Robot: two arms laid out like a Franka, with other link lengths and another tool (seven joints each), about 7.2 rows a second.
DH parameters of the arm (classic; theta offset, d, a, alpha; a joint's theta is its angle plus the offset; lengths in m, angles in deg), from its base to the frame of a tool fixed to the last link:
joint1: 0 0.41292 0 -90
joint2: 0 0 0 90
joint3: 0 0.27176 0.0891 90
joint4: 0 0 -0.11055 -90
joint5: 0 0.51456 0 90
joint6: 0 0 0.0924 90
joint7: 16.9 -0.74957 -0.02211 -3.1
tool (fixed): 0 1.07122 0 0
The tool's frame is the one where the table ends.
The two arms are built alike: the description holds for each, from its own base.
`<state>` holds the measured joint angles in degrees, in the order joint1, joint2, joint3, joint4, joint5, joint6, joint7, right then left.
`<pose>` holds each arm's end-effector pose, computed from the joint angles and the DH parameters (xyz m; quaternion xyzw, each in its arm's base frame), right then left.
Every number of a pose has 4 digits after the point. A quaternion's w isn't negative.
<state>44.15 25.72 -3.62 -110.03 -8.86 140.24 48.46 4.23 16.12 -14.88 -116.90 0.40 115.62 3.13</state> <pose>0.5529 0.4220 0.0144 0.9845 -0.1564 0.0713 0.0349 0.5483 -0.1685 0.0671 0.9512 -0.2598 -0.1504 0.0707</pose>
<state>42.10 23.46 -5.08 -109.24 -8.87 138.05 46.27 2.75 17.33 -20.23 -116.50 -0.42 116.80 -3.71</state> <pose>0.5904 0.3907 0.0481 0.9816 -0.1693 0.0803 0.0369 0.5318 -0.2524 0.0641 0.9525 -0.2554 -0.1478 0.0757</pose>
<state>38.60 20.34 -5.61 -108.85 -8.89 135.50 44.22 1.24 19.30 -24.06 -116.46 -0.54 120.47 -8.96</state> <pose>0.6257 0.3508 0.0881 0.9774 -0.1896 0.0866 0.0367 0.5175 -0.3194 0.0508 0.9544 -0.2541 -0.1339 0.0819</pose>
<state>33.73 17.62 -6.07 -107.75 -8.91 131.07 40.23 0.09 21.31 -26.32 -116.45 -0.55 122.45 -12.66</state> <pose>0.6599 0.2867 0.1285 0.9738 -0.2057 0.0831 0.0496 0.4981 -0.3612 0.0370 0.9548 -0.2495 -0.1353 0.0881</pose>
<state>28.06 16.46 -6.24 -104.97 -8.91 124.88 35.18 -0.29 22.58 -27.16 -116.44 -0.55 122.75 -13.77</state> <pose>0.6863 0.2099 0.1647 0.9710 -0.2181 0.0667 0.0723 0.4846 -0.3749 0.0280 0.9534 -0.2491 -0.1438 0.0913</pose>
